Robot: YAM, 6 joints.
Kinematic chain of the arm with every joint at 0, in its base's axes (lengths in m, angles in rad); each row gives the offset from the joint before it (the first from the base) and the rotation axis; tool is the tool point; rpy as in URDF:
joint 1: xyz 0 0 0.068 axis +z
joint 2: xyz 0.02 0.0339 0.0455 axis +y
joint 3: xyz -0.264 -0.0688 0 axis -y
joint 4: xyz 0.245 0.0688 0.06 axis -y
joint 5: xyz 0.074 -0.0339 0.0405 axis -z
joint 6: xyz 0.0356 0 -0.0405 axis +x
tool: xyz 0 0 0 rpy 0 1.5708 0
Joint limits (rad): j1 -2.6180..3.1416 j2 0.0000..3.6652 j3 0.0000..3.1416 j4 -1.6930..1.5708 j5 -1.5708..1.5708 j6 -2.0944..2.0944
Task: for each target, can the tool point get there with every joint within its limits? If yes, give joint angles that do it. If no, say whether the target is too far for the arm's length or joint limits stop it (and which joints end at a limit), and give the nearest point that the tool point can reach.
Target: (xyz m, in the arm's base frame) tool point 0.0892 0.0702 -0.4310
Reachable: no: joint limits stop it (at a limit: joint 2) | nearest point 0.1069 0.0841 -0.3624 | short by 0.072 m
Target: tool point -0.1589 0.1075 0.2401
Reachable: yes | joints 2.3733 0.9969 0.6194 -0.3933 -1.1966 -1.1537
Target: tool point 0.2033 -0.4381 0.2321
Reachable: yes | joints -1.0784 2.1213 1.6886 -0.2179 0.9025 -0.0686
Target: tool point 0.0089 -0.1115 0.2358
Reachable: yes | joints -1.4604 0.4958 0.5353 -0.7685 0.0955 -0.4914
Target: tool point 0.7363 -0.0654 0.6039
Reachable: no: too far | nearest point 0.5350 -0.0475 0.4661 | short by 0.245 m
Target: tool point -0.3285 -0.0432 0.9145
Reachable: no: too far | nearest point -0.2448 -0.0057 0.6971 | short by 0.236 m
